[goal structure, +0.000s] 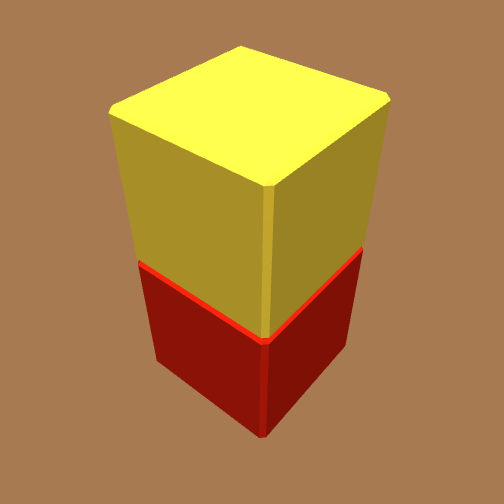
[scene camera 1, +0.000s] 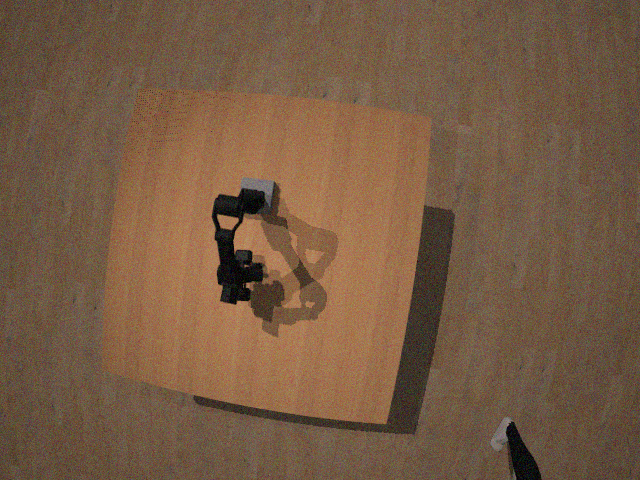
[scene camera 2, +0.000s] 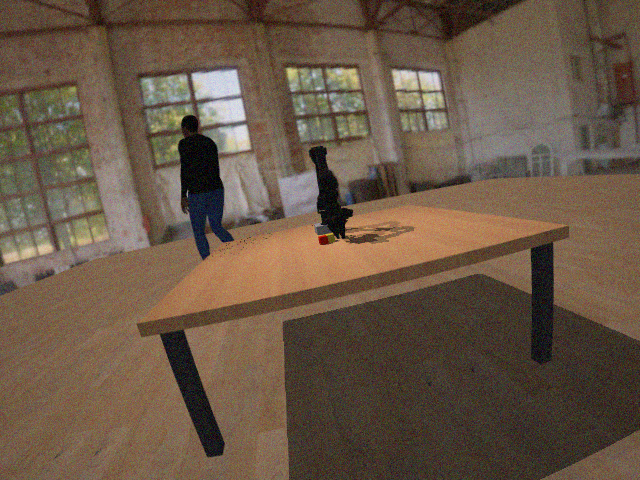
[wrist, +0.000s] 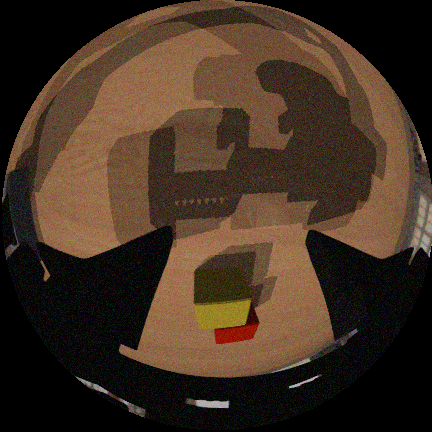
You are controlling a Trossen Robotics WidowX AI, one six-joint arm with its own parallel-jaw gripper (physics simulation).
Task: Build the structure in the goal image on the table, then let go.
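Frame: origin at the arm's base, x ahead, y left, z up, level; metres.
Where they show: gripper, fingertip midpoint: (scene camera 2: 341, 238) (wrist: 243, 235); arm's base at its link origin: (scene camera 1: 255, 200).
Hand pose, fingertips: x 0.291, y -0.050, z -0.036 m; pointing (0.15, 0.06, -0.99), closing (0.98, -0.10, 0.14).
Things, the pixels of their centre, and the offset from my fingertips. Level surfaces: height alone.
- yellow block at the middle of its body: (wrist: 219, 298) (scene camera 2: 330, 237) 0.019 m back, 0.043 m right, 0.010 m up
- red block at the middle of its body: (wrist: 232, 320) (scene camera 2: 323, 240) 0.010 m back, 0.078 m right, 0.010 m up
- wooden table at its surface level: 0.006 m down
A yellow block (scene camera 2: 331, 238) (wrist: 222, 314) and a red block (scene camera 2: 324, 239) (wrist: 236, 334) are close together at table level. The red block shows partly past the yellow one, and whether they touch is not clear. My gripper (scene camera 1: 236, 281) (scene camera 2: 340, 233) (wrist: 243, 235) points down at them. In the wrist view its black fingers stand wide apart, with the yellow block between them and a visible gap on each side, so it is open. Both blocks are hidden under the arm in scene camera 1.
The wooden table (scene camera 1: 336, 170) (scene camera 2: 413, 235) carries the arm's grey base (scene camera 1: 258, 183) (scene camera 2: 321, 228), behind the blocks in scene camera 2. The arm's shadow lies to the right. A person (scene camera 2: 200, 165) in a black top stands beyond the table.
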